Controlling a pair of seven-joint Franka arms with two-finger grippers.
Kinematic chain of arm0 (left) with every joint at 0, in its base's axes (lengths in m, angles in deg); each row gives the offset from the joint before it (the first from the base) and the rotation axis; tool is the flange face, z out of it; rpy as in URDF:
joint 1: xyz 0 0 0.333 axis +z
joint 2: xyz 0 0 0 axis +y
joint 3: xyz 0 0 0.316 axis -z
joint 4: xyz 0.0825 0 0 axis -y
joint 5: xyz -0.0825 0 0.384 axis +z
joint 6: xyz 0 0 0 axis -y
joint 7: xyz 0.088 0 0 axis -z
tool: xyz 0 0 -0.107 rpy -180 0 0
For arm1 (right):
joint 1: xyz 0 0 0.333 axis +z
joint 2: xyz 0 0 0 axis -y
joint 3: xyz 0 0 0.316 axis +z
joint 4: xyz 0.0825 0 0 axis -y
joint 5: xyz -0.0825 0 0.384 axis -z
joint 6: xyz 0 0 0 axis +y
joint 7: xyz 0.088 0 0 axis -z
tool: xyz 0 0 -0.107 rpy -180 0 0
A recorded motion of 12 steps. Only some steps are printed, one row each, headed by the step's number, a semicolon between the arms.
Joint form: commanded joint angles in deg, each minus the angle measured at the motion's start. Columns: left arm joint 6, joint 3, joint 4, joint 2, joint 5, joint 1, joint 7; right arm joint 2, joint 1, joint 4, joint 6, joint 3, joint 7, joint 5.
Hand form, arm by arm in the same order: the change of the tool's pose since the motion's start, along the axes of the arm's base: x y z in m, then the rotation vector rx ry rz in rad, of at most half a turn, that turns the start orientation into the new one. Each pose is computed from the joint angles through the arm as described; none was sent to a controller.
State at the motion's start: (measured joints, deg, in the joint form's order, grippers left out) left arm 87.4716 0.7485 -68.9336 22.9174 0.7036 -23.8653 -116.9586; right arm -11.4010 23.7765 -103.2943 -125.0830 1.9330 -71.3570 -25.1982
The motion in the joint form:
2: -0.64 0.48 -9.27 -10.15 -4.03 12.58 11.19; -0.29 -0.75 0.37 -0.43 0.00 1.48 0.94
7: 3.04 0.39 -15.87 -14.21 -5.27 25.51 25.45; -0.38 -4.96 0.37 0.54 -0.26 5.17 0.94
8: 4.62 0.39 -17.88 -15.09 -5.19 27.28 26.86; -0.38 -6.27 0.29 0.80 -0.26 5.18 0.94
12: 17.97 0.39 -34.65 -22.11 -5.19 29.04 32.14; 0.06 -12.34 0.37 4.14 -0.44 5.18 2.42
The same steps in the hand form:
2: -0.0060 0.1359 0.0375 -0.0828 0.0176 0.0173; 0.0062 -0.0074 0.0004 -0.0098 -0.0038 -0.0328
7: -0.0059 0.2719 0.0320 -0.1217 -0.0151 0.0000; 0.0248 -0.0522 -0.0022 -0.0114 0.0389 -0.1630
8: -0.0088 0.2905 0.0269 -0.1207 -0.0254 0.0079; 0.0293 -0.0657 -0.0033 -0.0126 0.0444 -0.1843
12: -0.0375 0.3081 -0.0214 -0.1134 -0.0916 -0.0397; 0.0436 -0.1309 -0.0036 -0.0407 0.0809 -0.2615

